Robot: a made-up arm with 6 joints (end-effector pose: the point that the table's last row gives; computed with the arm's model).
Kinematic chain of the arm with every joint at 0, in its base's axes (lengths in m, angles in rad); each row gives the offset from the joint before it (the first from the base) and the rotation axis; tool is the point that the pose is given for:
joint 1: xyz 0 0 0.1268 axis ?
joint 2: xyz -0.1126 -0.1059 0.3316 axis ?
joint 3: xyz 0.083 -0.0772 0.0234 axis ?
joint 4: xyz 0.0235 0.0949 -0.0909 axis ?
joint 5: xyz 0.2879 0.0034 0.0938 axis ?
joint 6: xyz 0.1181 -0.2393 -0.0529 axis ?
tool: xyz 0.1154 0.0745 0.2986
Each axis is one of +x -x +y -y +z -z.
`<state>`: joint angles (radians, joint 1 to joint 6).
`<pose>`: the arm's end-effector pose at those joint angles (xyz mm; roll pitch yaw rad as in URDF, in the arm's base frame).
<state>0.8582 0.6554 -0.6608 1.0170 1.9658 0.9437</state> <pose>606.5 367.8 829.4 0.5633 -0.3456 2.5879</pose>
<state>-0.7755 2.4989 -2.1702 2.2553 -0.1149 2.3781</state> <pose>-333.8 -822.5 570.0 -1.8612 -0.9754 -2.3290</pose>
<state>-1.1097 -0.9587 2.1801 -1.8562 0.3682 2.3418</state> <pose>-938.7 63.8 716.9 1.4361 -0.3080 -2.4219</pose>
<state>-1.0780 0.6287 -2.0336 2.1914 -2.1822 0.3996</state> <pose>-407.5 -128.1 8.6 -3.0248 0.0484 -2.5955</pose>
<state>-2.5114 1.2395 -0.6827 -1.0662 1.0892 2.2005</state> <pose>-124.4 -496.3 624.7 -0.0120 -0.2773 -2.4826</pose>
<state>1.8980 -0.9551 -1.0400 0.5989 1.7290 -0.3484</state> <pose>187.5 332.5 202.3 0.0267 -0.6814 -3.0594</pose>
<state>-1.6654 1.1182 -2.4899 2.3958 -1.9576 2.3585</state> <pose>-335.8 -468.0 5.3 -1.2242 0.8874 -2.6313</pose>
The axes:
joint 1: +y
joint 2: +x
joint 3: +y
joint 4: +z
joint 5: +z
joint 6: +x

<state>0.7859 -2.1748 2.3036 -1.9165 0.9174 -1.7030</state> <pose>305.8 186.7 735.3 0.5240 -1.1354 0.3550</pose>
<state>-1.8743 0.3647 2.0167 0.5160 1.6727 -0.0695</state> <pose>-211.6 412.9 143.9 0.1236 -0.0056 2.5289</pose>
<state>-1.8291 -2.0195 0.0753 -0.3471 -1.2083 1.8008</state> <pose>-528.2 29.4 -302.7 -3.1003 0.2171 2.6825</pose>
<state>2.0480 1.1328 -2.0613 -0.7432 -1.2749 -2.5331</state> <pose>-13.7 -426.5 -157.5 -2.1023 -0.2717 -3.1033</pose>
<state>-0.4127 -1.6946 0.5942 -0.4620 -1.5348 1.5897</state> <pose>-410.2 114.2 386.4 2.9846 -0.7265 2.6663</pose>
